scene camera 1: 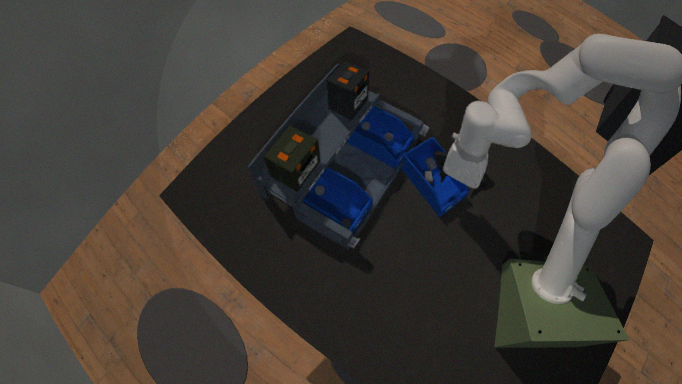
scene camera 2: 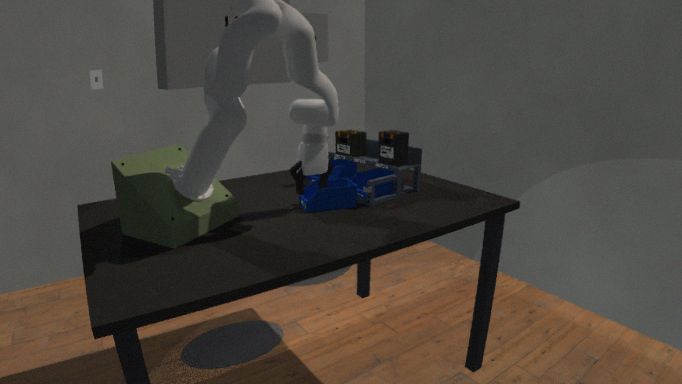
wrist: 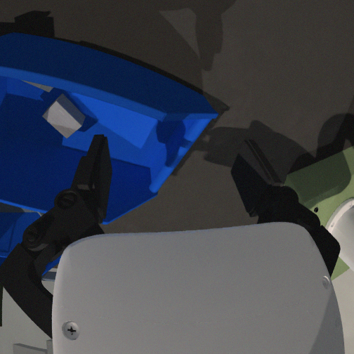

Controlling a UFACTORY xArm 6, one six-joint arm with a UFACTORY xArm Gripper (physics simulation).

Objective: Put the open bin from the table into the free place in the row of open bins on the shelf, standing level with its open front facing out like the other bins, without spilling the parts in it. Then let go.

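Frame: origin at the arm's base, x ahead, y left, z up, level; centimetres.
Seen in the pictures: gripper, fingertip midpoint: (scene camera 1: pixel 458 186) (scene camera 2: pixel 311 191); arm's base, link origin: (scene camera 1: pixel 552 286) (scene camera 2: pixel 192 185).
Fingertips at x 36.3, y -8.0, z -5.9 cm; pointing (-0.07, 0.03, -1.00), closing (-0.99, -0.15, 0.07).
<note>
Offsets run from my fingertips to a thing's middle. "pt": to the spot under its first point. Level surfaces: height alone.
The open blue bin {pt dz -5.7, dx +3.2, dy +1.6 cm} (scene camera 1: pixel 441 192) (scene camera 2: pixel 330 198) (wrist: pixel 127 187) stands upright on the table, turned askew in front of the shelf (scene camera 1: pixel 325 229) (scene camera 2: pixel 399 181). Small light blocks {dz -4.9, dx +8.5, dy +0.8 cm} (scene camera 1: pixel 429 176) (wrist: pixel 65 116) lie in it. In the shelf's lower row, one blue bin {pt dz -5.0, dx +22.3, dy +20.3 cm} (scene camera 1: pixel 340 196) and another blue bin {pt dz -4.2, dx +27.7, dy -3.3 cm} (scene camera 1: pixel 382 125) (scene camera 2: pixel 385 188) stand with the free place (scene camera 1: pixel 361 166) between them. My gripper (scene camera 1: pixel 459 185) (scene camera 2: pixel 312 189) (wrist: pixel 176 153) is open and empty at the table bin's front end. In the wrist view one finger overlaps the bin's inside and the other is beyond its front. Contact is unclear.
A dark box {dz +10.4, dx +35.5, dy +2.1 cm} (scene camera 1: pixel 346 97) (scene camera 2: pixel 393 149) and an olive box {dz +9.1, dx +32.1, dy +25.0 cm} (scene camera 1: pixel 292 159) (scene camera 2: pixel 351 143) with orange clips stand on the shelf's upper level, above and behind the bin row. The green robot base (scene camera 1: pixel 570 320) (scene camera 2: pixel 150 200) stands on the black table {dz -5.9 cm} (scene camera 1: pixel 400 300) (scene camera 2: pixel 280 235).
</note>
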